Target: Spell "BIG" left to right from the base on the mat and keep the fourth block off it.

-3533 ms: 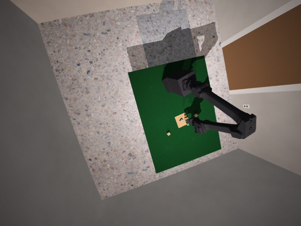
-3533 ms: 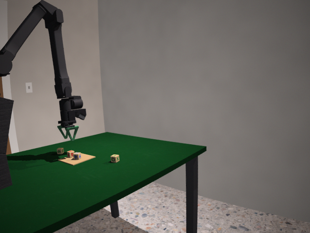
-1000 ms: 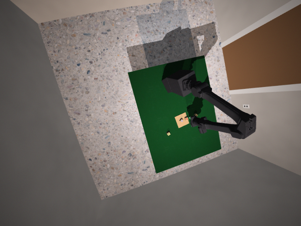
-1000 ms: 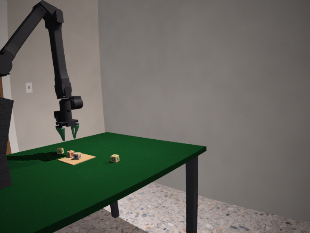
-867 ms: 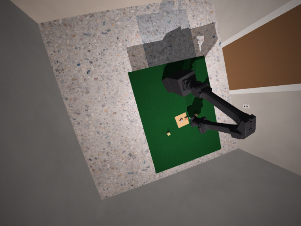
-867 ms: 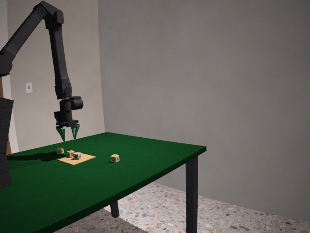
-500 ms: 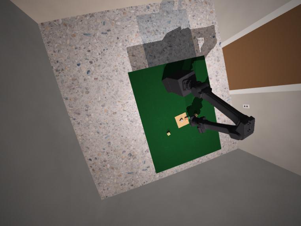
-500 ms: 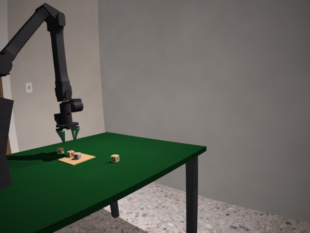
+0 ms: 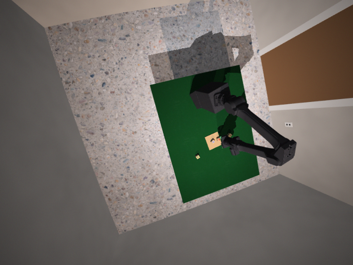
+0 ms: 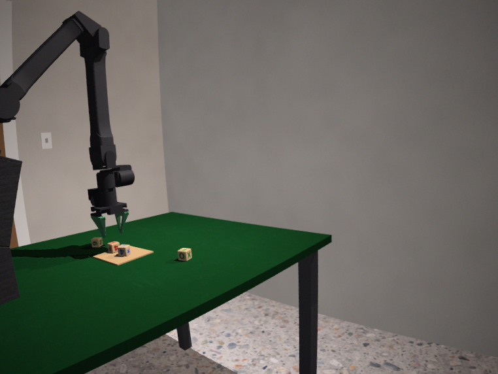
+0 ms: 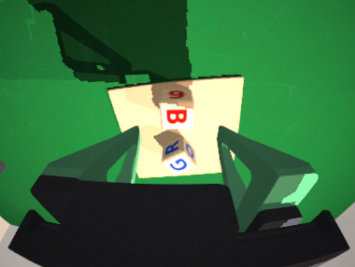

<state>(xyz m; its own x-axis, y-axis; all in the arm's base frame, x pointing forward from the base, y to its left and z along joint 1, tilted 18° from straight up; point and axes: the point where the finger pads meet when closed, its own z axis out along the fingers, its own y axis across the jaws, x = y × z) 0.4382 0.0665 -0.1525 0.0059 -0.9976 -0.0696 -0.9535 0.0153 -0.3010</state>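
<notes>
Now: hand 5 cm above the B block. From my hand the other things lie so: I block (12 cm to the left, 5 cm below); tan mat (7 cm below, 5 cm to the right).
</notes>
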